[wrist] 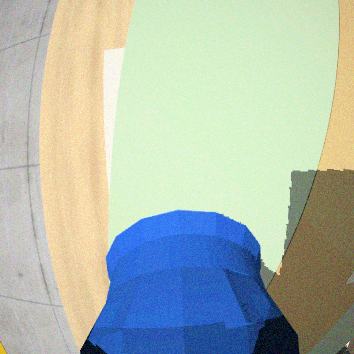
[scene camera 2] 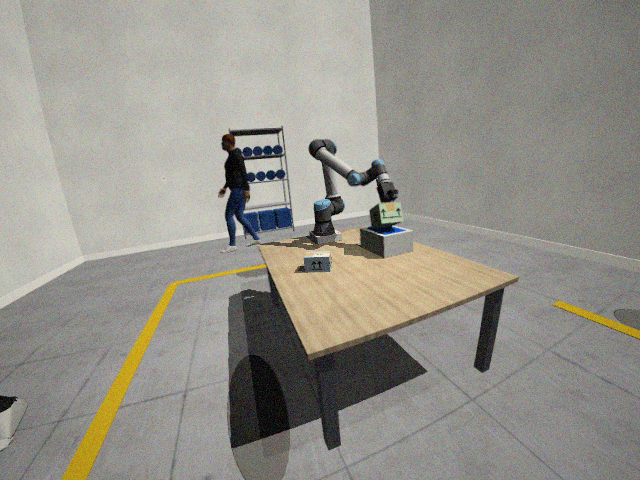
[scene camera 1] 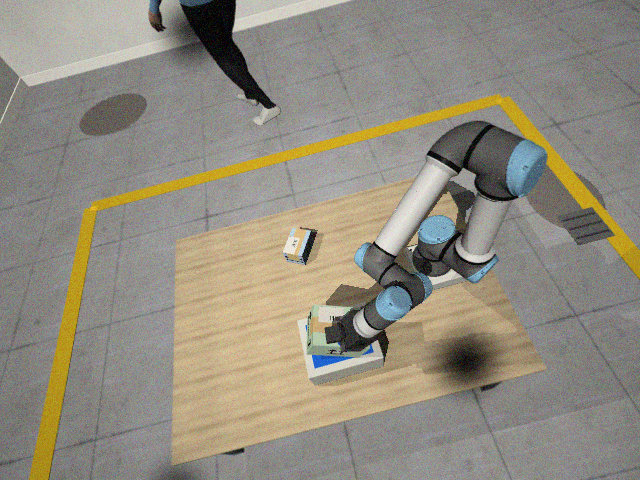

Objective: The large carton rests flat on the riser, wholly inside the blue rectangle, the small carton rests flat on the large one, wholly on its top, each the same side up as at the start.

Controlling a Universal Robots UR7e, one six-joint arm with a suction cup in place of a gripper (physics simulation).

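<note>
The large green carton (scene camera 1: 319, 342) (scene camera 2: 388, 214) (wrist: 215, 125) hangs on my suction gripper (wrist: 182, 240), with its arrows pointing up. It is low over the grey-white riser (scene camera 1: 347, 373) (scene camera 2: 397, 244) and looks slightly tilted. In scene camera 2 its underside appears a little above the riser's top. Part of the blue rectangle (scene camera 1: 338, 360) (scene camera 2: 400, 229) shows beside it; the rest is hidden. In scene camera 1 the wrist covers part of the carton. The small blue, white and orange carton (scene camera 1: 292, 244) (scene camera 2: 317, 262) rests on the table, apart from the riser, arrows up.
The wooden table (scene camera 1: 232, 335) (scene camera 2: 382, 299) carries the riser, the small carton and the arm's base (scene camera 1: 447, 279) (scene camera 2: 324, 238). Yellow floor tape (scene camera 1: 206, 176) (scene camera 2: 139, 351) runs around it. People walk on the floor outside the tape. A shelf rack (scene camera 2: 287, 186) stands at the back wall.
</note>
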